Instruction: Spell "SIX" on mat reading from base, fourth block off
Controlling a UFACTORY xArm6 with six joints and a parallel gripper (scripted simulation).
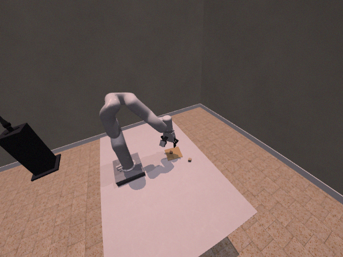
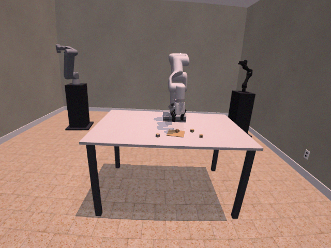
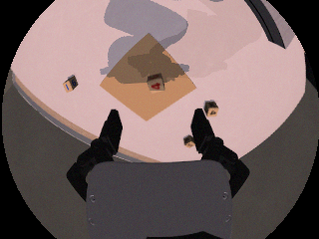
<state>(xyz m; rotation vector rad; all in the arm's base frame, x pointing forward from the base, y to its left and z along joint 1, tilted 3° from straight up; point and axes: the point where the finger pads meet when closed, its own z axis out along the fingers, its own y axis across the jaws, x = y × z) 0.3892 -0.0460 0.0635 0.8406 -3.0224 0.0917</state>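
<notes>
The tan mat lies 110 mm below my hand, 20 mm ahead of it and 10 mm to the right of it.
</notes>
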